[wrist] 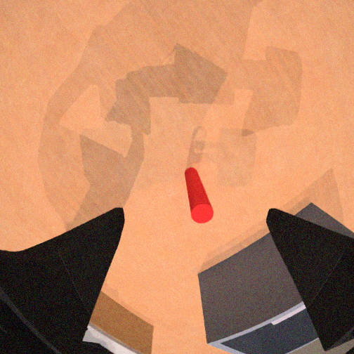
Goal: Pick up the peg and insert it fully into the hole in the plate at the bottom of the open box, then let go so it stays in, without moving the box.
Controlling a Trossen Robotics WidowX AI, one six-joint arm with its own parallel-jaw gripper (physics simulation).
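Observation:
A red peg (199, 195) stands upright on the table in the middle of the wrist view, its round top towards the camera. My gripper (197, 215) is open and empty, with its two black fingertips wide apart to the left and right of the peg's top in the view. I cannot tell the height gap between the fingertips and the peg. A dark grey box (240, 295) with a pale rim and a dark blue inside shows in part at the lower right, partly behind the right finger. The plate and its hole cannot be made out.
A brown block-like object (125, 317) with a pale edge shows in part at the bottom left, beside the left finger. The orange-tan table (165, 275) carries overlapping shadows around and beyond the peg.

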